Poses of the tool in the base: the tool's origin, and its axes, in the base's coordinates. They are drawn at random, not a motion.
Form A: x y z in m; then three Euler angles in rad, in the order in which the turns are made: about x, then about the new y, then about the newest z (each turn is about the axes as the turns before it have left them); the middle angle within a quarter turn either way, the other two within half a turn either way.
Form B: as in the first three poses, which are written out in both.
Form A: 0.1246 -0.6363 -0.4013 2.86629 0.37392 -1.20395
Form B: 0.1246 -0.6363 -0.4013; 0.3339 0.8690 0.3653; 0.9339 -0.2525 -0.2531; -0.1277 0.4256 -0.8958
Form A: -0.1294 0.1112 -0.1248 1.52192 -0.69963 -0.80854
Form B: -0.1294 0.1112 -0.1248; 0.5283 0.5534 -0.6439; -0.4795 -0.4315 -0.7642; -0.7007 0.7125 0.0374
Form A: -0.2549 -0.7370 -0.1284 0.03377 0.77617 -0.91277
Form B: -0.2549 -0.7370 -0.1284; 0.4364 0.5646 0.7006; -0.7763 0.6299 -0.0241; -0.4549 -0.5333 0.7132
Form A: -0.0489 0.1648 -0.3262 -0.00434 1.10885 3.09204
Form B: -0.0489 0.1648 -0.3262; -0.4451 -0.0221 0.8952; 0.0534 -0.9986 0.0019; 0.8939 0.0487 0.4457
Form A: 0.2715 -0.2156 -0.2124 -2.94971 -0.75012 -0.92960
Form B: 0.2715 -0.2156 -0.2124; 0.4376 0.5863 -0.6817; 0.8644 -0.4830 0.1395; -0.2475 -0.6504 -0.7182
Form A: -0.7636 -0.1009 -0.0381 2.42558 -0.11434 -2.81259
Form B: -0.7636 -0.1009 -0.0381; -0.9402 0.3210 -0.1141; 0.3146 0.6898 -0.6521; -0.1306 -0.6490 -0.7495
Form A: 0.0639 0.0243 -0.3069 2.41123 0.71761 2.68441
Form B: 0.0639 0.0243 -0.3069; -0.6760 -0.3326 0.6576; -0.7225 0.4748 -0.5026; -0.1451 -0.8149 -0.5612
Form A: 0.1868 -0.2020 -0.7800 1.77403 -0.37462 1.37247
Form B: 0.1868 -0.2020 -0.7800; 0.1834 -0.9124 -0.3659; -0.2685 0.3116 -0.9115; 0.9457 0.2654 -0.1878
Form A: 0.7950 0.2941 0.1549 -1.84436 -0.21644 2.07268
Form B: 0.7950 0.2941 0.1549; -0.4699 -0.8562 -0.2148; -0.3363 -0.0513 0.9404; -0.8162 0.5141 -0.2639
